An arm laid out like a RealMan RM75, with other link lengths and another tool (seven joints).
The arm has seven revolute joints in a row. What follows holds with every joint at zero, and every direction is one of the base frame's. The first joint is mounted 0.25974 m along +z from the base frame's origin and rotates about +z. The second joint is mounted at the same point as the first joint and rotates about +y. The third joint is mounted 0.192 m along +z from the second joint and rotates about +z. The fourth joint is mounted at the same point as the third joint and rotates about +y. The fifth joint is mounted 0.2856 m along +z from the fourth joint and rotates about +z. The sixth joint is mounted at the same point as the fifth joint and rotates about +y. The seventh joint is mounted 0.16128 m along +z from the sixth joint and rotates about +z. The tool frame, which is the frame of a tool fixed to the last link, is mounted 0.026 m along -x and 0.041 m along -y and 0.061 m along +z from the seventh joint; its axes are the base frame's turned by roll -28, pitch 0 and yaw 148.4 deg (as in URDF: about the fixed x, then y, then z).
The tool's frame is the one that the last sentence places.
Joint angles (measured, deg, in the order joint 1, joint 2, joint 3, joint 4, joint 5, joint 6, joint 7), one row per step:
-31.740 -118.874 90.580 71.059 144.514 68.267 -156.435
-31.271 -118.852 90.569 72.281 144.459 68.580 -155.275
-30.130 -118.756 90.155 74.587 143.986 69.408 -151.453
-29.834 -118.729 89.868 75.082 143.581 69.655 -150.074
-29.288 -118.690 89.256 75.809 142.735 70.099 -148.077
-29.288 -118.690 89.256 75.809 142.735 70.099 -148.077
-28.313 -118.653 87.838 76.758 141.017 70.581 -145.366
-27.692 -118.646 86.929 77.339 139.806 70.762 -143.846
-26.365 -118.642 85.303 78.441 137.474 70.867 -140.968
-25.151 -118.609 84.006 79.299 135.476 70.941 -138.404
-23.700 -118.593 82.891 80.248 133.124 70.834 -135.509
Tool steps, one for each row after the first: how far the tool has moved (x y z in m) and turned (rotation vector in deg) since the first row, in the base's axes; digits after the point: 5 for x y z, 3 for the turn. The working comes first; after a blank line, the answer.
Tool pose at each row, in the base's axes (x y z in m, rotation vector in deg; the steps are taken from these numbers as rounded here):
-0.18956 0.44210 -0.05470 91.491 -110.895 -68.625
-0.18551 0.44314 -0.05175 90.139 -112.356 -69.083
-0.17951 0.44526 -0.04464 86.429 -115.944 -69.773
-0.17803 0.44588 -0.04280 85.436 -117.125 -69.754
-0.17643 0.44636 -0.03980 84.480 -118.764 -69.506
-0.17643 0.44636 -0.03980 84.480 -118.764 -69.506
-0.17532 0.44750 -0.03413 84.522 -120.887 -69.106
-0.17424 0.44836 -0.03059 84.921 -122.201 -68.917
-0.17273 0.45020 -0.02363 85.732 -124.685 -68.882
-0.17252 0.45143 -0.01753 86.214 -126.758 -68.991
-0.17173 0.45235 -0.01188 86.524 -129.257 -69.212

0.00405 0.00104 0.00295 -0.161 0.128 -1.464
0.01005 0.00316 0.01006 -0.959 0.560 -5.067
0.01153 0.00378 0.01190 -1.284 0.504 -6.124
0.01313 0.00426 0.01490 -1.708 0.121 -7.409
0.01313 0.00426 0.01490 -1.708 0.121 -7.409
0.01424 0.00540 0.02057 -1.787 -1.191 -8.668
0.01532 0.00626 0.02411 -1.637 -2.226 -9.350
0.01683 0.00810 0.03107 -1.089 -4.174 -10.705
0.01704 0.00933 0.03717 -0.596 -5.664 -11.924
0.01783 0.01025 0.04282 -0.029 -7.288 -13.489

